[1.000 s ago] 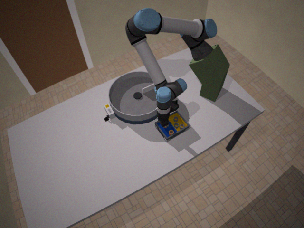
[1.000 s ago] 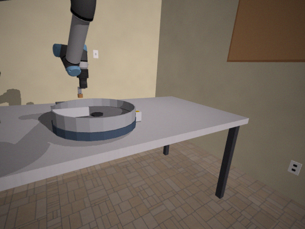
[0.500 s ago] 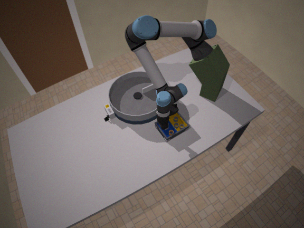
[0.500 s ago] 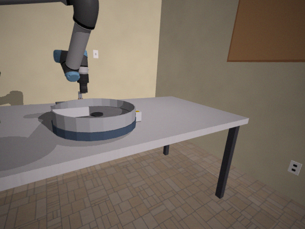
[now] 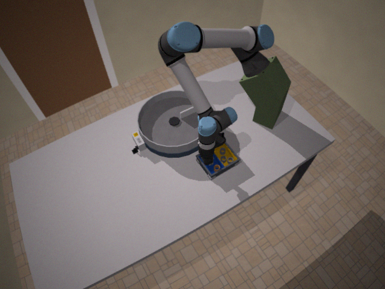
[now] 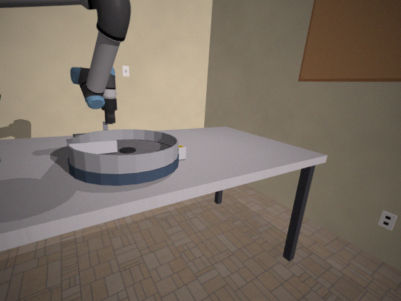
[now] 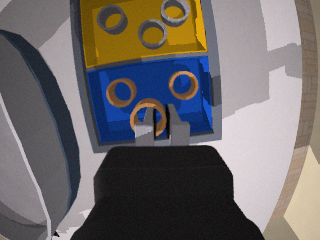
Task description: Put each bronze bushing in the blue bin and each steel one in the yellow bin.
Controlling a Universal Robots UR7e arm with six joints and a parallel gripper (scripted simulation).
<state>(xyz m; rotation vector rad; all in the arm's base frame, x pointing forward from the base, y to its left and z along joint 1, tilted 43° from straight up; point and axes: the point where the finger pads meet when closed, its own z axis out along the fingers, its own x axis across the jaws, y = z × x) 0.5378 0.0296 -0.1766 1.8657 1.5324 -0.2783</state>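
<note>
My gripper is now 60 mm past the blue bin and 50 mm above it. The rest, counted from my hand: grey turntable 340 mm to the right, 40 mm behind, 20 mm below.
</note>
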